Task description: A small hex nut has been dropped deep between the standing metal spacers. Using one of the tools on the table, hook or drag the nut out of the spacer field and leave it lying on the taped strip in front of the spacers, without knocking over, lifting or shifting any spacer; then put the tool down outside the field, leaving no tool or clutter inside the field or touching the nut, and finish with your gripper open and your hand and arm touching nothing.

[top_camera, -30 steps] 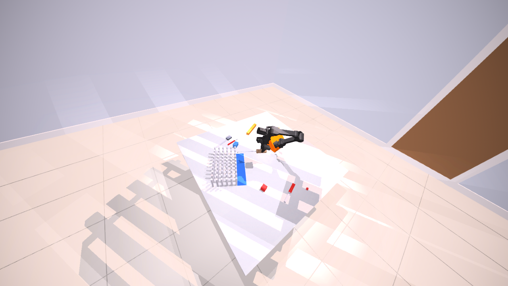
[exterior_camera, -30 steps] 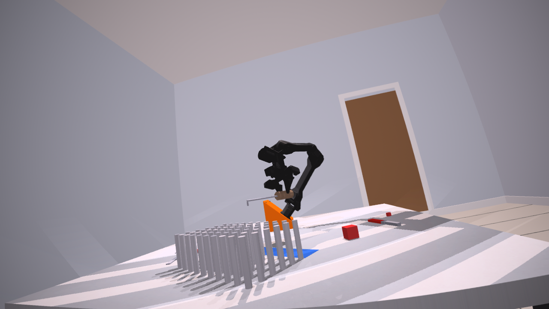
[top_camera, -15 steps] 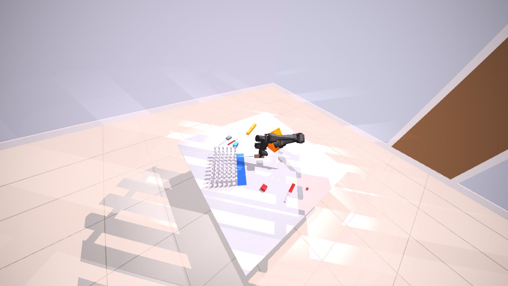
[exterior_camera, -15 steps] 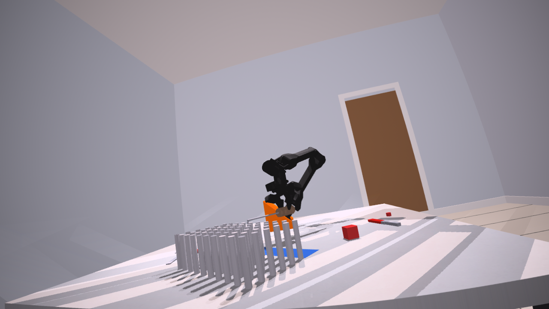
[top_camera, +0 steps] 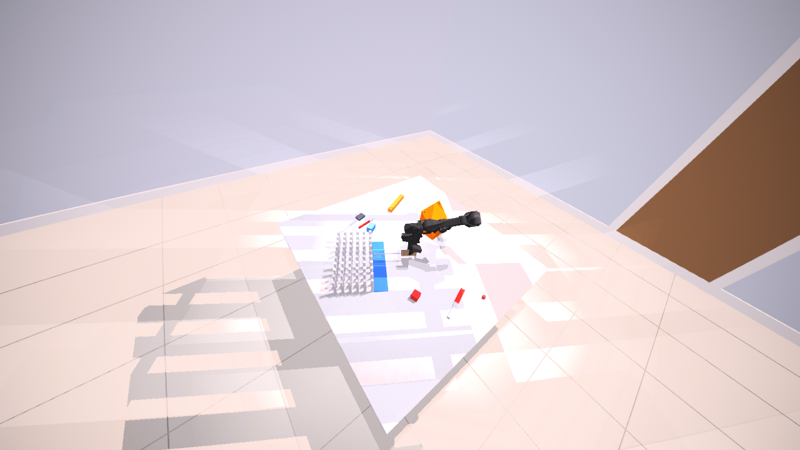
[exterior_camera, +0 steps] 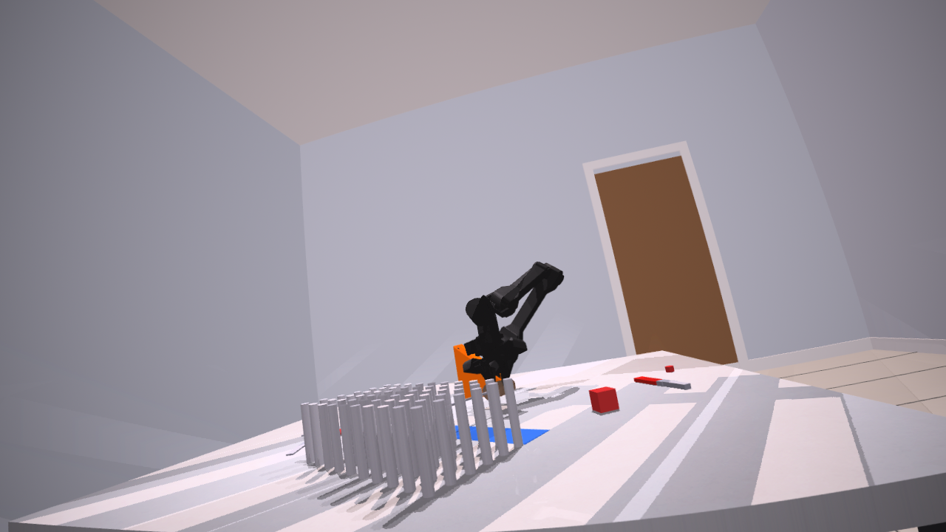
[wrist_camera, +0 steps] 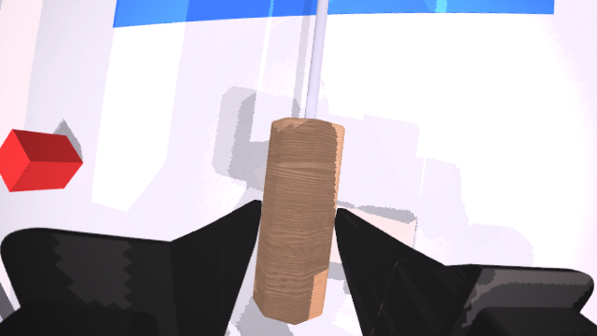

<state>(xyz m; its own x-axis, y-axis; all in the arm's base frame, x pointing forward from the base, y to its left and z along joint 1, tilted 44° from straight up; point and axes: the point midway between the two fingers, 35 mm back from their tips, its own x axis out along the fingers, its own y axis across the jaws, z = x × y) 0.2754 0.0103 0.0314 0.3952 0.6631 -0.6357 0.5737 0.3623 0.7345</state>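
The blue taped strip lies 17 cm ahead of my gripper tip, 8 cm to the right of it and 5 cm below it. Also, from my gripper tip: blue block: 2 cm ahead, 34 cm to the right, 3 cm below; tiny red piece: 13 cm behind, 47 cm to the left, 4 cm below; thin red stick: 2 cm behind, 41 cm to the right, 4 cm below.
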